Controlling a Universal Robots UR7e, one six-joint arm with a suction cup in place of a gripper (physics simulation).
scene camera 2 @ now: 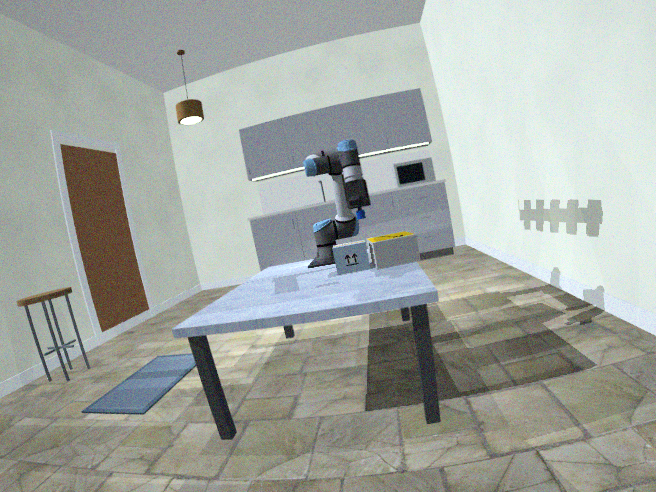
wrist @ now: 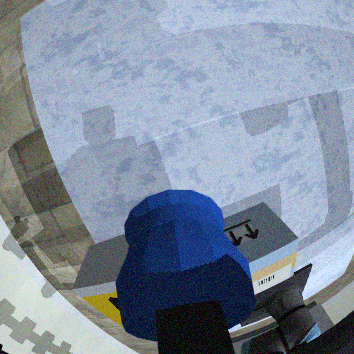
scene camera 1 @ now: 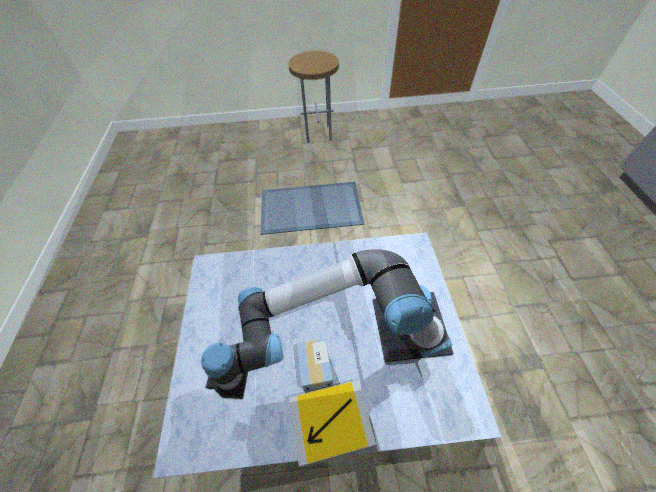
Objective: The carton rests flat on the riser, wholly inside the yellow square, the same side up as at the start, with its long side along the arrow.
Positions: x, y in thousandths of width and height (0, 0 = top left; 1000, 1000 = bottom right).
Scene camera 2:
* carton: 534, 523, on the table
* riser: 609, 505, on the table
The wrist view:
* my suction cup: 504, 716
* carton: 764, 696
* riser: 270, 798
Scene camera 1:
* riser: 507, 859
